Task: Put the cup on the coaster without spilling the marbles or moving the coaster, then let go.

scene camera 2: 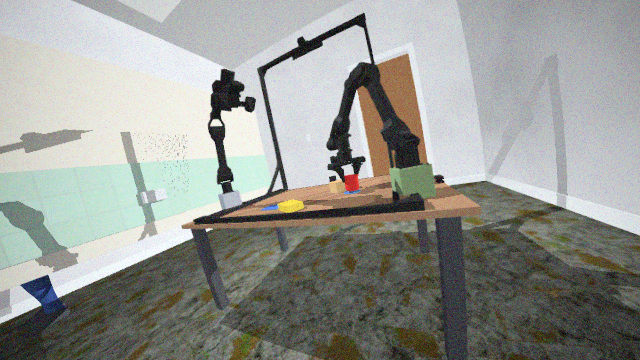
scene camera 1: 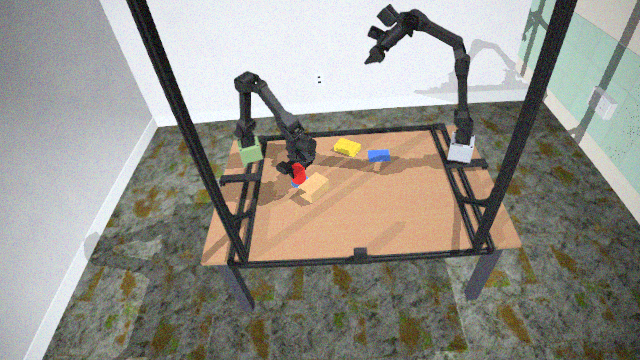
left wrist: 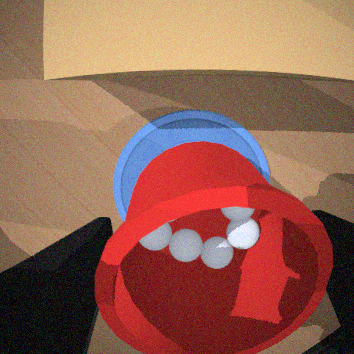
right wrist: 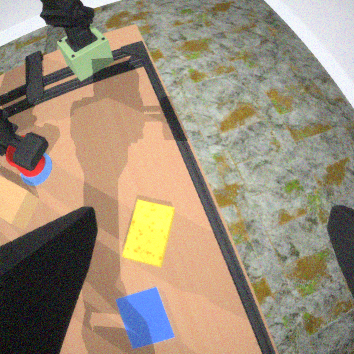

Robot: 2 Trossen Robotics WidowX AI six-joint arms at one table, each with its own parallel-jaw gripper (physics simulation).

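Where they show: left gripper, fingertip midpoint: (scene camera 2: 350, 180) (scene camera 1: 299, 173) (left wrist: 212, 226); right gripper, fingertip midpoint: (scene camera 2: 242, 111) (scene camera 1: 367, 59) (right wrist: 217, 219); left arm's base at its link origin: (scene camera 2: 408, 166) (scene camera 1: 247, 143) (right wrist: 80, 39); right arm's base at its link origin: (scene camera 2: 228, 192) (scene camera 1: 463, 140).
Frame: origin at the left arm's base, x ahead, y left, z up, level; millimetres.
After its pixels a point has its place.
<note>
A red cup (scene camera 1: 299, 174) {z -26, x 178, y -279 mm} (scene camera 2: 352, 182) {z -48, x 174, y -216 mm} (left wrist: 200, 167) {z -45, x 194, y -273 mm} stands about upright over the blue coaster (scene camera 2: 353, 192) {z -96, x 178, y -219 mm} (left wrist: 200, 123) {z -95, x 194, y -282 mm} (right wrist: 44, 176) {z -95, x 216, y -240 mm}. Its base overlaps the coaster in the left wrist view; the contact is hidden, so I cannot tell whether it touches. Several grey marbles (left wrist: 186, 245) {z -66, x 177, y -235 mm} lie inside the cup. My left gripper (scene camera 2: 350, 176) {z -43, x 180, y -257 mm} (left wrist: 212, 226) {z -43, x 180, y -257 mm} is shut on the cup, one finger on each side. My right gripper (scene camera 1: 372, 46) (right wrist: 217, 219) {z 346, x 565, y -113 mm} is open and empty, raised high above the table on the other side.
A tan block (scene camera 1: 315, 187) {z -43, x 222, y -364 mm} (scene camera 2: 335, 187) {z -67, x 257, y -284 mm} (left wrist: 200, 35) {z -43, x 215, y -309 mm} (right wrist: 17, 202) {z -43, x 261, y -307 mm} stands close beside the coaster. A yellow sponge (scene camera 1: 347, 147) {z -69, x 448, y -144 mm} (scene camera 2: 290, 205) {z -71, x 436, y -71 mm} (right wrist: 149, 233) {z -69, x 459, y -125 mm} and a flat blue square (scene camera 1: 379, 155) {z -95, x 577, y -230 mm} (scene camera 2: 270, 207) {z -95, x 587, y -220 mm} (right wrist: 145, 317) {z -95, x 576, y -225 mm} lie farther off. Black frame bars edge the table.
</note>
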